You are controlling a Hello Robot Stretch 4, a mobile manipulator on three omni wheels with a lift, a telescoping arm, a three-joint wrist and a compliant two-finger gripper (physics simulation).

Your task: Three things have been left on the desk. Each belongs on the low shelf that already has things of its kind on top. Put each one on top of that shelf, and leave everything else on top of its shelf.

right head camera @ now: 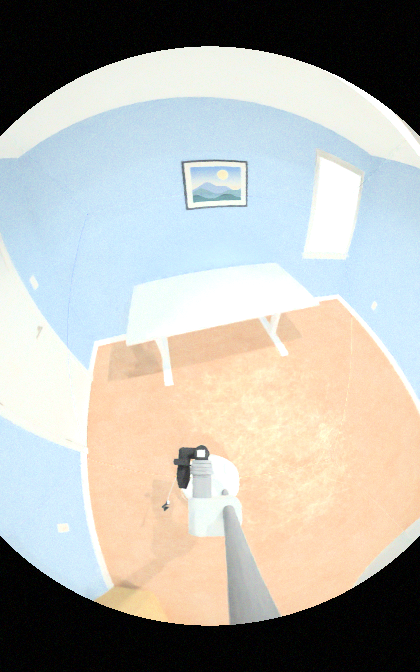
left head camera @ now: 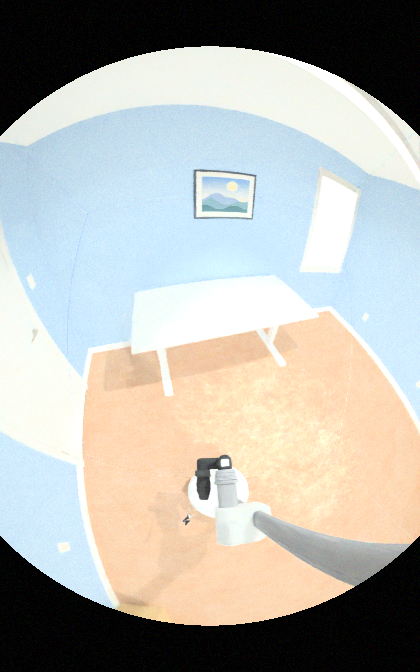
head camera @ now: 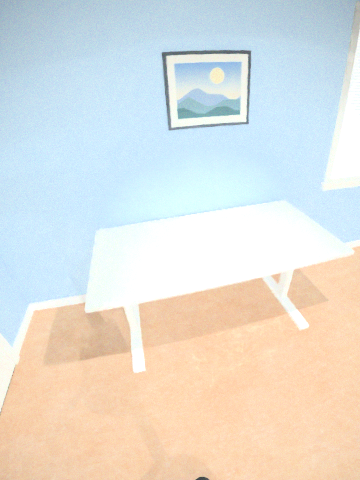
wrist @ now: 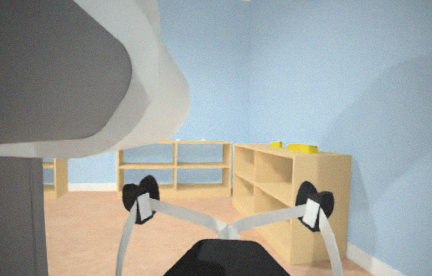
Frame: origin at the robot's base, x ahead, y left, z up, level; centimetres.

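Where they show: gripper, fingertip midpoint: (wrist: 227,194).
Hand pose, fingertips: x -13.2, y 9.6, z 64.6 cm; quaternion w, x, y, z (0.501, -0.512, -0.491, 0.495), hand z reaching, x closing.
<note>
Things, the pixels of their top centre, and the offset from my fingertips. Level surfaces: height alone.
- white desk, surface height: dz +4.6 cm
- small yellow block, top centre: (wrist: 276,141) dx -179.1, dy +44.3, dz -1.9 cm
- longer yellow block, top centre: (wrist: 308,145) dx -132.0, dy +53.6, dz -1.9 cm
- low shelf, surface height: dz -60.5 cm
The white desk (head camera: 215,250) (left head camera: 215,315) (right head camera: 215,305) stands against the blue wall, its top very bright. The three things named by the task do not show on it in the head views. A low wooden shelf (wrist: 322,210) stands at the right in the wrist view, with a small yellow block (wrist: 276,144) and a longer yellow block (wrist: 303,148) on top. Another low shelf (wrist: 200,191) stands at the back, with small white things (wrist: 178,140) (wrist: 203,140) on top, too small to identify. My gripper (wrist: 227,194) is open and empty, away from the desk.
Part of a third wooden shelf (wrist: 61,177) shows at the left in the wrist view, beside the grey mast. A wooden corner (left head camera: 142,612) (right head camera: 131,602) shows low in the side head views. My white base (left head camera: 240,487) (right head camera: 227,472) is on the floor below the arm.
</note>
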